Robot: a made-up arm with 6 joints.
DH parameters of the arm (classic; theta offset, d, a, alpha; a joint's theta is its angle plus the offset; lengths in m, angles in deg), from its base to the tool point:
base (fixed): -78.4 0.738 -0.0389 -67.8
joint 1: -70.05 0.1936 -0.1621 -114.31
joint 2: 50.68 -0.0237 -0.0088 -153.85
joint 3: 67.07 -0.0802 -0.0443 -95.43
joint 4: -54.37 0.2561 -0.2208 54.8
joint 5: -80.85 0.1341 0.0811 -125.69
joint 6: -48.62 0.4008 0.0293 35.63
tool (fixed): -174.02 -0.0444 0 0
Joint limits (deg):
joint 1: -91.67..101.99
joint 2: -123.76..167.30
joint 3: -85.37..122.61
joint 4: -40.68..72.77
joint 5: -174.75..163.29
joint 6: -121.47..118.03
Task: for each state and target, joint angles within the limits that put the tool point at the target. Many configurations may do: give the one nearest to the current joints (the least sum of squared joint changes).
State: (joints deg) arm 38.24 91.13 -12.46 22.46 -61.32 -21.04
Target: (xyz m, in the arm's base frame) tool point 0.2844 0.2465 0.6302
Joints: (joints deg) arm 41.56 79.49 7.01 11.27 -49.78 -15.04
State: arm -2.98 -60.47 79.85 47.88 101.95 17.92
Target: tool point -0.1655 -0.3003 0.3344
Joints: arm -9.97 -53.92 63.24 55.99 122.95 9.31
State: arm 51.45 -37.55 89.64 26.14 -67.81 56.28
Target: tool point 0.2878 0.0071 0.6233
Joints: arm 68.33 -57.10 96.16 0.02 -83.40 57.62
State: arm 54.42 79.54 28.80 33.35 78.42 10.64
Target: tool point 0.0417 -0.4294 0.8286
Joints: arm 15.91 106.37 3.43 19.19 107.48 3.52
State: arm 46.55 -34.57 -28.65 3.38 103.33 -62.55
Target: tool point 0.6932 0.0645 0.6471
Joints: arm 73.42 -4.56 -42.82 1.21 88.59 -59.16
